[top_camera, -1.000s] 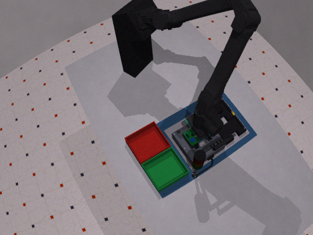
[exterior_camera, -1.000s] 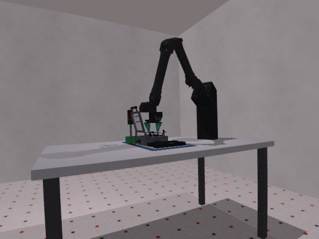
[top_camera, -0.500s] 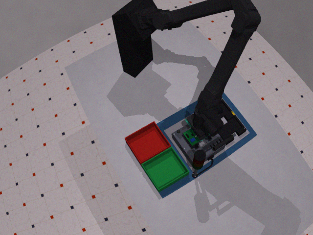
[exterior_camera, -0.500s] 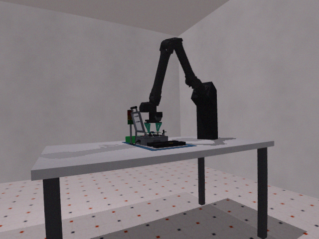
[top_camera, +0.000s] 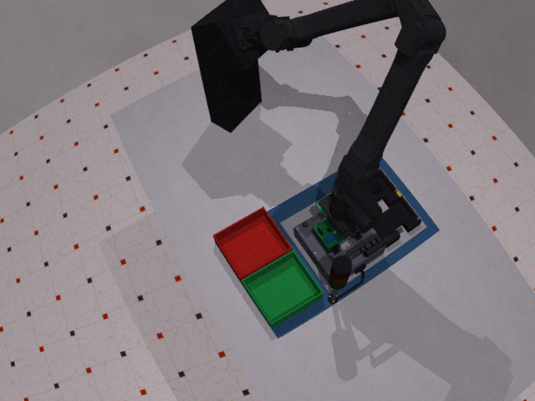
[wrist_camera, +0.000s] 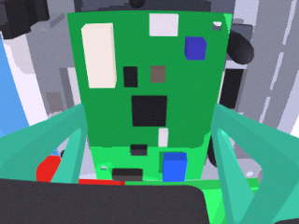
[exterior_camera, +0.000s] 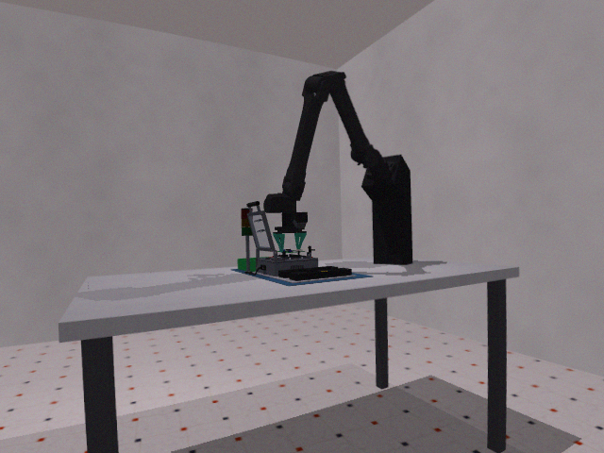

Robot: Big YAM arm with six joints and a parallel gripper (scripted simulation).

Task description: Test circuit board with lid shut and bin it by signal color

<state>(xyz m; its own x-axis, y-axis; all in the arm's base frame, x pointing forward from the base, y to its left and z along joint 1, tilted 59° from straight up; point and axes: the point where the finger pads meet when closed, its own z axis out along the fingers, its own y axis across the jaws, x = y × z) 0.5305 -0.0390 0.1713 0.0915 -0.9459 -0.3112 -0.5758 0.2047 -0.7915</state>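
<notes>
My hand is right at the green circuit board. Round my hand: latch hook (70 mm behind, 50 mm to the left); then tester lid (120 mm ahead, 20 mm to the left, 90 mm above); then tester plate (10 mm ahead, 10 mm to the left, 20 mm below).
</notes>
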